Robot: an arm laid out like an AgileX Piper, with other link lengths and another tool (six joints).
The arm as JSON. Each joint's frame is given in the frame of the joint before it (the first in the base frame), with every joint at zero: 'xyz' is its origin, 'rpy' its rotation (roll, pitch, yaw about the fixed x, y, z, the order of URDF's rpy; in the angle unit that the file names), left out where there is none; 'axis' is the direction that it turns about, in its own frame. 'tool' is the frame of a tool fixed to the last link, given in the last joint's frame.
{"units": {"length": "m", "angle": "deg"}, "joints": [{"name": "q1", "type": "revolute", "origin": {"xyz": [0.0, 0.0, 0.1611]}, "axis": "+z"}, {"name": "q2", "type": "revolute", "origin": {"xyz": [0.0, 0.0, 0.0], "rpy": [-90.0, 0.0, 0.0]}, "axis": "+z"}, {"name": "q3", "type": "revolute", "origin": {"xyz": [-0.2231, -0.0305, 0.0]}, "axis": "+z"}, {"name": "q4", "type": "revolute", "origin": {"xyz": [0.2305, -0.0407, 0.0], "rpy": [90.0, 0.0, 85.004]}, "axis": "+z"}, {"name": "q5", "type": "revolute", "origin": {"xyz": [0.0, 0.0, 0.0], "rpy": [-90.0, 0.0, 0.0]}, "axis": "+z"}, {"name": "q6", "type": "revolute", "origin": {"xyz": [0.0, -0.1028, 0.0], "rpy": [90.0, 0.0, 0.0]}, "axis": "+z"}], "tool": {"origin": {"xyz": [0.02, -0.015, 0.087], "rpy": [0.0, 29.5, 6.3]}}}
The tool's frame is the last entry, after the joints.
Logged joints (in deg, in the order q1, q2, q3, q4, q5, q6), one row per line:
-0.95, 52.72, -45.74, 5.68, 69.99, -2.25
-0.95, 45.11, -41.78, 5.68, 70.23, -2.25
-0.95, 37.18, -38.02, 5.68, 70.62, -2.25
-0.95, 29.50, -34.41, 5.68, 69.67, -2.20
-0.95, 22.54, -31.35, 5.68, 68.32, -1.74
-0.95, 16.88, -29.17, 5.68, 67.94, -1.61
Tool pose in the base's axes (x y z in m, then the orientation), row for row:
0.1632, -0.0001, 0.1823, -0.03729, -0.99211, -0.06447, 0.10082
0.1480, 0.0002, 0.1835, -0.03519, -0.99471, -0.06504, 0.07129
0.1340, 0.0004, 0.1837, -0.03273, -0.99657, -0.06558, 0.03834
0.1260, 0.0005, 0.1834, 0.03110, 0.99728, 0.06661, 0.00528
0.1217, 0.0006, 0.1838, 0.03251, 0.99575, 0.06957, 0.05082
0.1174, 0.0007, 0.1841, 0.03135, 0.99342, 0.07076, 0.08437
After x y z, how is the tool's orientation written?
As a quaternion, x y z w.
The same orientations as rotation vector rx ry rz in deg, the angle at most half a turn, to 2 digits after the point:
-6.31, -167.95, -10.91
-6.06, -171.35, -11.20
-5.75, -175.13, -11.52
5.58, 178.91, 11.95
5.67, 173.66, 12.13
5.36, 169.81, 12.10

